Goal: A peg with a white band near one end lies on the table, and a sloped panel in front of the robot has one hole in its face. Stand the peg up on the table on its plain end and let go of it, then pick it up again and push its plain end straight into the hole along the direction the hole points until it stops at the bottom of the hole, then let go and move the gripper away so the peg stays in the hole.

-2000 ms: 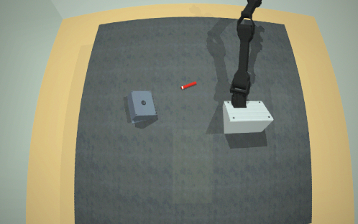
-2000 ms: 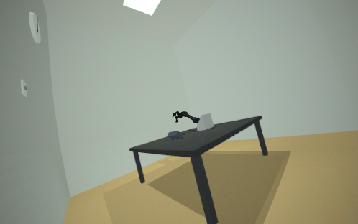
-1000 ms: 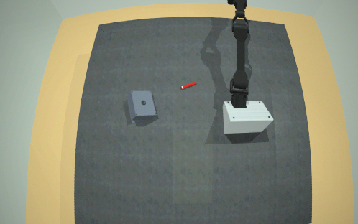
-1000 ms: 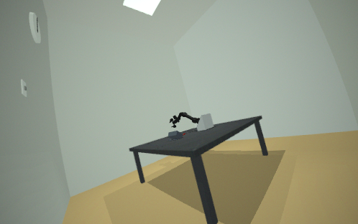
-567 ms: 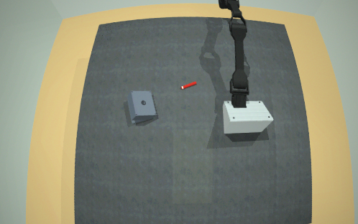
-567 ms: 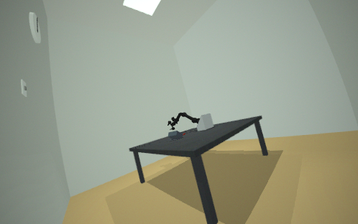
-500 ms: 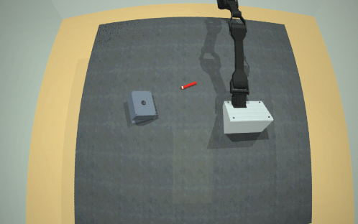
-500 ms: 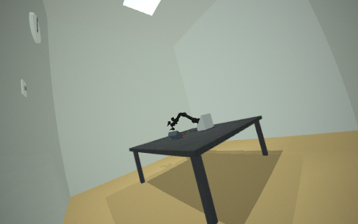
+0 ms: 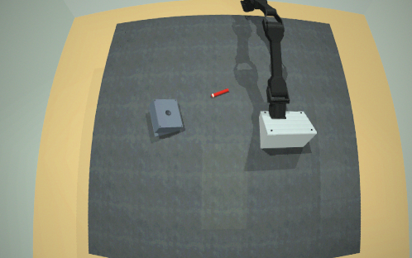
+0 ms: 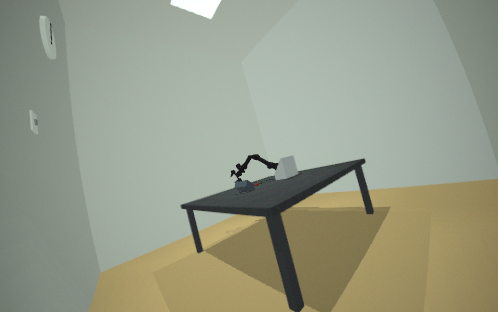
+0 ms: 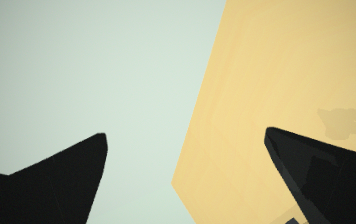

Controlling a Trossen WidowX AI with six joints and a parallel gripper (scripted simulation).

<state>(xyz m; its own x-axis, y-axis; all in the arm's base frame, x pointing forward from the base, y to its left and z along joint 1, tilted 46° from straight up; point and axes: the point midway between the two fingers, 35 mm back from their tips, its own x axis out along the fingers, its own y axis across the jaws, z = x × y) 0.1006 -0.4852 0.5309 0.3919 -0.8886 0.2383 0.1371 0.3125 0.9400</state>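
Right now the peg is 140 mm ahead of my gripper tip, 610 mm to the left of it and 90 mm below it. Round my gripper tip: grey sloped panel (350 mm ahead, 730 mm to the left, 50 mm below).
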